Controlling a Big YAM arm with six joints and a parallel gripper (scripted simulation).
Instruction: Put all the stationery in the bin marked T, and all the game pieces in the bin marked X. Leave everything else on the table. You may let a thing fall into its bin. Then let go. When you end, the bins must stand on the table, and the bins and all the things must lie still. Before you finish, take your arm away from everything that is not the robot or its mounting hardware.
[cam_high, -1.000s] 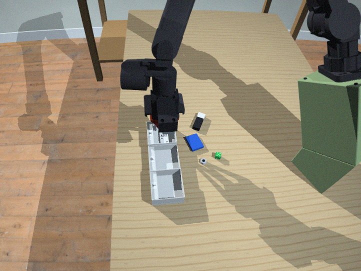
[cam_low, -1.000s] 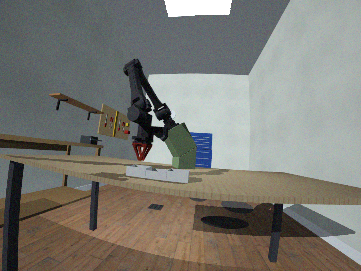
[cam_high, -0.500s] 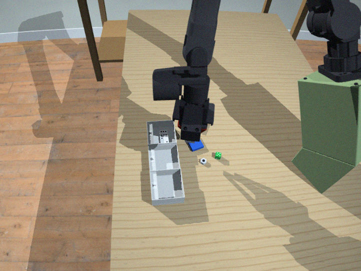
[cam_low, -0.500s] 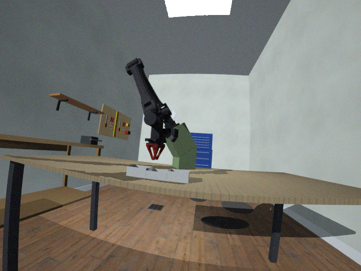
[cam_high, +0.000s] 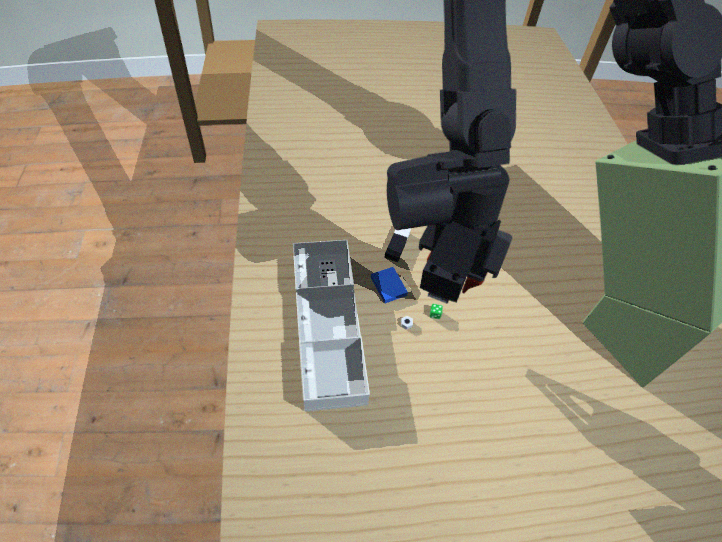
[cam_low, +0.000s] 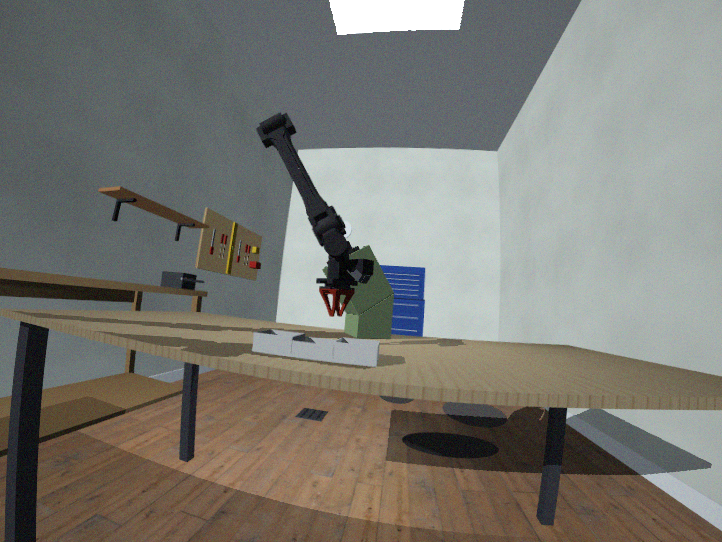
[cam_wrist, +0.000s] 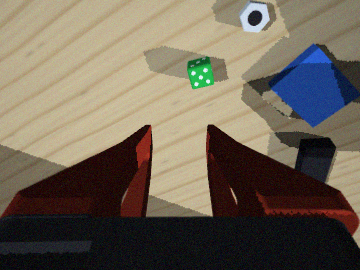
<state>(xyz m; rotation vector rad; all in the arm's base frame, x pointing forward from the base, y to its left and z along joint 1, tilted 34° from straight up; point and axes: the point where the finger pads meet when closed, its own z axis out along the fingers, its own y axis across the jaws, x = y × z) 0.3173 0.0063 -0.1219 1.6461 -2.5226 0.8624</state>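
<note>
My hand is 8 cm above the green die and 1 cm short of it. The rest, counted from my hand: hex nut 8 cm below, 6 cm ahead, 2 cm to the left; black-and-white eraser 14 cm to the right, 8 cm below, 6 cm ahead; flat blue block 8 cm below, 8 cm ahead, 5 cm to the right.
</note>
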